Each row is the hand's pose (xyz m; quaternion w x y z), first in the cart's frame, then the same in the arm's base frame.
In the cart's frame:
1: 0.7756 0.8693 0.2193 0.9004 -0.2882 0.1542 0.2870
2: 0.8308 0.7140 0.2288 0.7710 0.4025 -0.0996 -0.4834
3: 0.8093 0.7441 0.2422 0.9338 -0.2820 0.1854 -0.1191
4: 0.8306 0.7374 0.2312 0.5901 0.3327 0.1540 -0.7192
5: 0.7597 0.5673 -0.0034 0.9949 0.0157 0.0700 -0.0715
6: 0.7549 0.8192 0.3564 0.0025 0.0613 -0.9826 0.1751
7: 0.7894 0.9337 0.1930 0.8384 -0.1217 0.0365 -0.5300
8: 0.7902 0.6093 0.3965 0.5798 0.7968 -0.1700 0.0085
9: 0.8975 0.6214 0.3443 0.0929 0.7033 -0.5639 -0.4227
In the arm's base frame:
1: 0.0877 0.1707 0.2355 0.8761 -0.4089 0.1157 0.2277
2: 0.1325 0.0209 0.2884 0.7927 0.3490 -0.2241 -0.4468
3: 0.1108 0.0535 0.2910 0.9056 -0.3725 0.0975 -0.1779
4: 0.1332 0.0442 0.2855 0.6228 0.3243 0.0162 -0.7119
5: 0.0920 -0.1739 0.0862 0.9912 -0.0906 -0.0214 -0.0941
6: 0.0428 0.1535 0.3749 0.0689 -0.0295 0.9540 -0.2902
7: 0.1088 0.2272 0.1982 0.8103 -0.1714 -0.0915 -0.5529
8: 0.0603 -0.0422 0.4660 0.6507 0.7192 -0.2286 0.0840
9: 0.1750 -0.0439 0.4311 0.1183 0.7112 -0.6258 -0.2977

